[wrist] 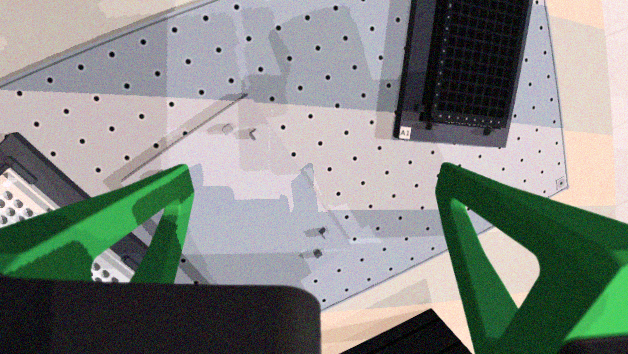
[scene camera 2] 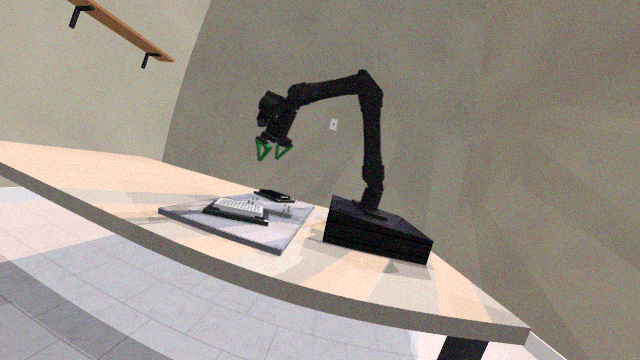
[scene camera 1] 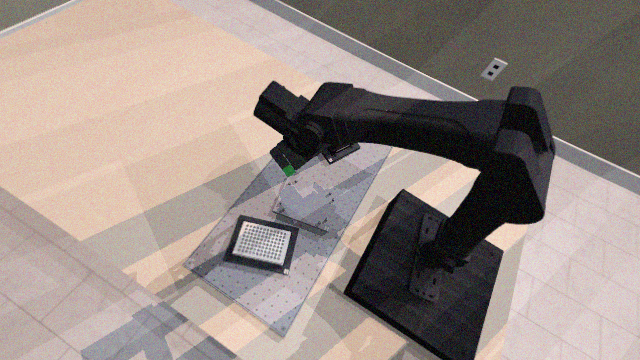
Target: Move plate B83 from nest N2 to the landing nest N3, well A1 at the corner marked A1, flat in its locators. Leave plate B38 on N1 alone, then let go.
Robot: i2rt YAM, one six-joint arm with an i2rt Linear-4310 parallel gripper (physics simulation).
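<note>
My gripper (scene camera 2: 269, 159) (wrist: 314, 177) is open and empty, high above the pegboard; one green fingertip (scene camera 1: 288, 171) shows in scene camera 1. A white plate (scene camera 1: 262, 242) (scene camera 2: 237, 206) lies in a dark nest (scene camera 1: 255, 265) (wrist: 45, 172), partly behind the left finger in the wrist view. A black plate (wrist: 480, 65) lies in another dark nest (wrist: 455, 138) with an A1 tag at one corner, mostly hidden by the arm in scene camera 1. Between them is the clear nest (scene camera 1: 305, 205) (wrist: 240, 220), with small locators and no plate. No plate or nest numbers are readable.
The perforated board (scene camera 1: 265, 295) (scene camera 2: 265, 240) (wrist: 345, 190) carries all three nests on the wooden table (scene camera 1: 165, 115). The arm's black base block (scene camera 1: 380, 280) (scene camera 2: 370, 240) stands beside the board. A wall shelf (scene camera 2: 125, 32) is at the upper left in scene camera 2.
</note>
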